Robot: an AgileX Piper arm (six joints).
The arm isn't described. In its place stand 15 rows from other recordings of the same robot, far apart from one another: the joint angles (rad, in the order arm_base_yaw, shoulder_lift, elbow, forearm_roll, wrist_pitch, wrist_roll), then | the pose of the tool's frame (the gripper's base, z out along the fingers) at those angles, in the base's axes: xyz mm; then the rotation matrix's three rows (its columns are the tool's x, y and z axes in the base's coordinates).
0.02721 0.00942 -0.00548 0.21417 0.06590 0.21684 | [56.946 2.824 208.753], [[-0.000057 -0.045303 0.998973], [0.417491 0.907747 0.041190], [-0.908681 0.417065 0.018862]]
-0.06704 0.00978 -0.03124 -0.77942 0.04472 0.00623 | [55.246 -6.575 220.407], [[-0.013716 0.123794 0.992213], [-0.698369 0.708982 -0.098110], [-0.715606 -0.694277 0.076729]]
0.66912 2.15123 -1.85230 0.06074 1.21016 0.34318 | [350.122 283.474 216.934], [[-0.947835 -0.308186 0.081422], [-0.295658 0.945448 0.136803], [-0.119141 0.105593 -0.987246]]
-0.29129 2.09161 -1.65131 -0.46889 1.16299 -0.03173 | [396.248 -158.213 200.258], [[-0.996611 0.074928 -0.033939], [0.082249 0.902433 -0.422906], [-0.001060 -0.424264 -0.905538]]
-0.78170 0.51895 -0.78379 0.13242 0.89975 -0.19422 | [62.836 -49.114 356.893], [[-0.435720 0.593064 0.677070], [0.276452 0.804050 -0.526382], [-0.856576 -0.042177 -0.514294]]
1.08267 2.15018 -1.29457 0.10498 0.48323 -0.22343 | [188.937 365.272 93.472], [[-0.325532 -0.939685 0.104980], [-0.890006 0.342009 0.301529], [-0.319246 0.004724 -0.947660]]
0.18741 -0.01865 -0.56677 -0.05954 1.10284 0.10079 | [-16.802 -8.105 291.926], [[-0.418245 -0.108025 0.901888], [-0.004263 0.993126 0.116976], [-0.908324 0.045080 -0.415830]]
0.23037 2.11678 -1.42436 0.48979 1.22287 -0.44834 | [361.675 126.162 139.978], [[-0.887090 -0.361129 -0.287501], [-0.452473 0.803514 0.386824], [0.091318 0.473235 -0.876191]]
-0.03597 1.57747 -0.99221 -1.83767 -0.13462 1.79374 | [349.170 -0.776 258.754], [[-0.504399 -0.099149 0.857759], [-0.027724 0.994733 0.098679], [-0.863025 0.025993 -0.504491]]
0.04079 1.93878 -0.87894 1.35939 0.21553 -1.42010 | [342.613 33.027 102.012], [[-0.839015 -0.204893 0.504056], [-0.098365 0.968242 0.229850], [-0.535143 0.143266 -0.832524]]
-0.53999 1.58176 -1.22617 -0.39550 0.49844 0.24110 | [296.501 -197.268 299.763], [[-0.639525 0.555581 0.531355], [0.257114 0.805947 -0.533237], [-0.724500 -0.204399 -0.658270]]
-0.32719 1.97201 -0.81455 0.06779 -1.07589 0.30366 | [354.591 -126.072 158.880], [[0.128527 0.354718 0.926097], [0.303841 0.874848 -0.377256], [-0.944014 0.329874 0.004664]]
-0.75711 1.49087 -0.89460 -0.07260 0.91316 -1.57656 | [184.788 -181.806 214.742], [[-0.654994 -0.752487 0.068897], [-0.752903 0.642164 -0.144090], [0.064183 -0.146251 -0.987163]]
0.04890 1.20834 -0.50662 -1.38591 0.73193 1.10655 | [205.070 -49.815 225.971], [[-0.777637 0.268646 0.568427], [-0.201272 0.750157 -0.629885], [-0.595625 -0.604230 -0.529279]]
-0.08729 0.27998 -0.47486 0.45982 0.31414 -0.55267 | [64.970 6.841 328.953], [[0.004418 -0.050072 0.998736], [-0.112013 0.992435 0.050252], [-0.993697 -0.112093 -0.001224]]
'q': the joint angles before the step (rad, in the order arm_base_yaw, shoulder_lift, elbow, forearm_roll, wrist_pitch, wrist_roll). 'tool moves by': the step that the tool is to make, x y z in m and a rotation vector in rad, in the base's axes. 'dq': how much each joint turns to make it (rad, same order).
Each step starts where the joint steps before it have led.
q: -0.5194, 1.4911, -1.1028, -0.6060, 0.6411, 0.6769
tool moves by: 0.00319, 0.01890, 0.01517, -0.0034, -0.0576, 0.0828
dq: 0.0459, -0.0501, 0.0001, 0.0605, -0.0248, -0.0582
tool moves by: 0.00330, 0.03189, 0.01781, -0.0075, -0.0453, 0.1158
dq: 0.0927, -0.0634, -0.0001, 0.0506, 0.0041, -0.0540
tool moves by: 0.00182, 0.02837, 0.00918, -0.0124, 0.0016, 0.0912
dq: 0.0974, -0.0380, 0.0000, 0.0020, 0.0351, -0.0162
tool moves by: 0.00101, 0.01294, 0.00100, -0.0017, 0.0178, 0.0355
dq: 0.0488, -0.0085, 0.0000, -0.0047, 0.0289, 0.0006
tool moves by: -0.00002, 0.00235, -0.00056, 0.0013, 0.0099, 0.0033
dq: 0.0096, -0.0002, 0.0000, -0.0011, 0.0119, 0.0013
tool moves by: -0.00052, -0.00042, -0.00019, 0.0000, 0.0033, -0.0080
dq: 0.0001, 0.0000, 0.0000, -0.0062, 0.0067, 0.0086
